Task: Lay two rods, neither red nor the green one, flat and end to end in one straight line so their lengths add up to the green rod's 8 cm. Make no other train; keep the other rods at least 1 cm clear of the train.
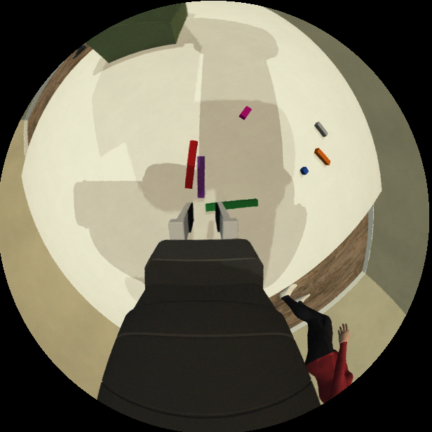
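Observation:
My gripper (204,211) is open and empty, its fingers above the table, just below the purple rod's lower end and beside the green rod's left end. The green rod (240,204) lies flat, nearly crosswise. The purple rod (201,177) lies flat, pointing away from the gripper, near the red rod (191,165) on its left. A short magenta rod (245,112) lies tilted farther up. At the right lie a grey rod (321,129), an orange rod (322,156) and a small blue piece (304,171). These rods lie apart from each other, none end to end.
A dark green box-like block (142,37) stands at the upper left of the pale table top (330,200). A brown wooden edge (340,255) runs along the lower right. A figure with a red top (330,372) shows beyond it. Broad shadows cross the table.

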